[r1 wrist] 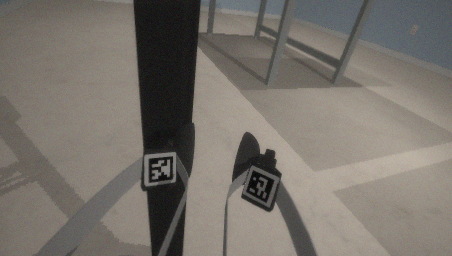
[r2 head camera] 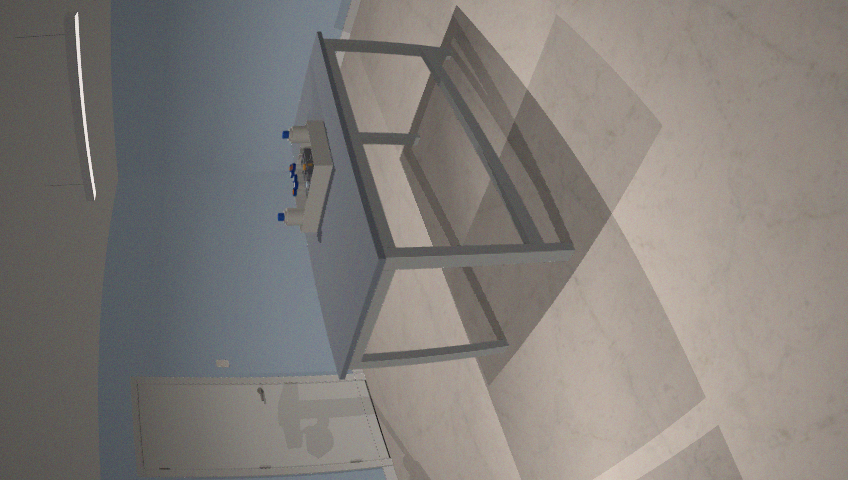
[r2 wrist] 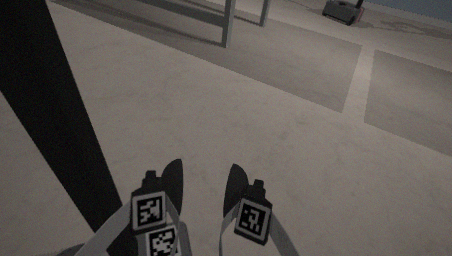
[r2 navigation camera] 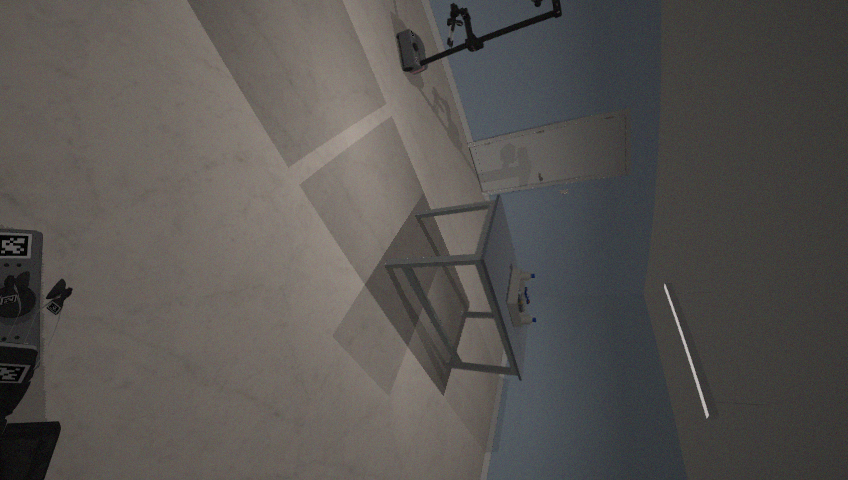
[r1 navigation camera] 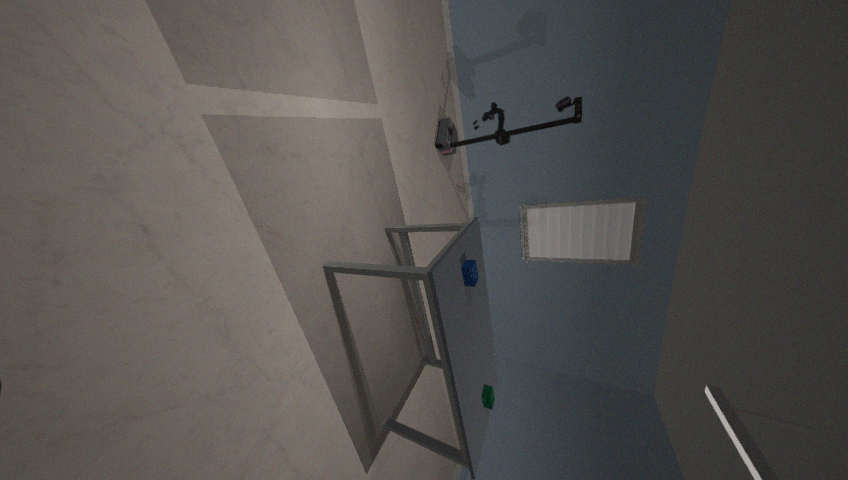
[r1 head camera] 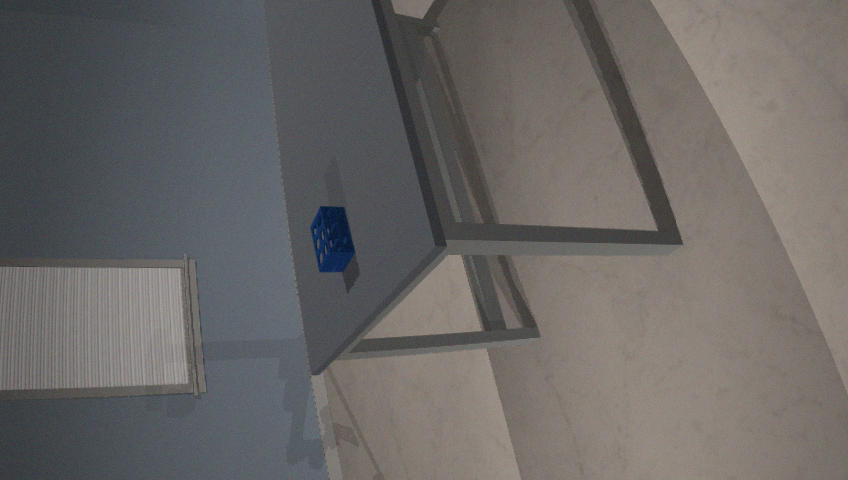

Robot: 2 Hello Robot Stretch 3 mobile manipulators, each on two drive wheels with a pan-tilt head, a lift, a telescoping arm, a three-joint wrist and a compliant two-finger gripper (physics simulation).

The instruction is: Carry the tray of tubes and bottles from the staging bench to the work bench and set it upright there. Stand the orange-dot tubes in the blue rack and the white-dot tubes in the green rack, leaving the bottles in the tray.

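The tray (r2 head camera: 317, 193) (r2 navigation camera: 513, 291) sits upright on the staging bench (r2 head camera: 345, 279) (r2 navigation camera: 499, 237). Two white bottles with blue caps (r2 head camera: 298, 135) (r2 head camera: 292, 217) stand in it, and blue-capped tubes (r2 head camera: 295, 185) lie between them; their dots are too small to tell apart. The blue rack (r1 head camera: 333, 240) (r1 navigation camera: 470, 273) stands near one end of the work bench (r1 head camera: 368, 178) (r1 navigation camera: 467, 333). The green rack (r1 navigation camera: 487, 396) stands farther along it. My r1 gripper (r1 wrist: 217, 135) is open over the floor, away from the benches. My r2 gripper (r2 wrist: 206, 166) is open over the floor, away from the tray.
The r2 robot (r1 navigation camera: 446, 136) shows beyond the work bench. The r1 robot (r2 navigation camera: 410, 50) shows beyond the staging bench, with its base also in the r2 wrist view (r2 wrist: 342, 11). A door (r2 head camera: 208, 425) (r2 navigation camera: 556, 154) is in the wall behind the staging bench.
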